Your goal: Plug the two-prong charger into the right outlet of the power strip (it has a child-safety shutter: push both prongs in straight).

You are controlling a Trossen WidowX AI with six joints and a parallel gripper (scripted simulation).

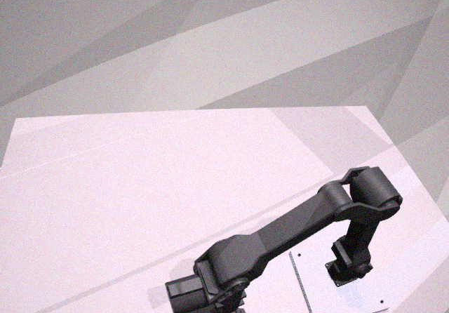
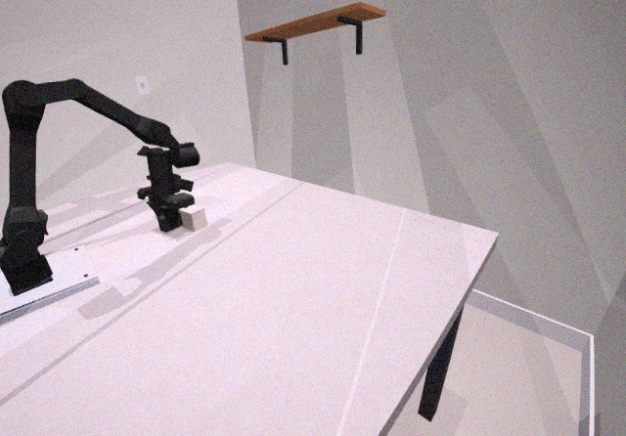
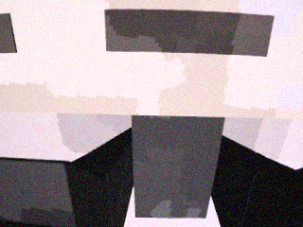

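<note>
The dark grey charger lies 20 mm ahead of my gripper tip and 10 mm above it.
</note>
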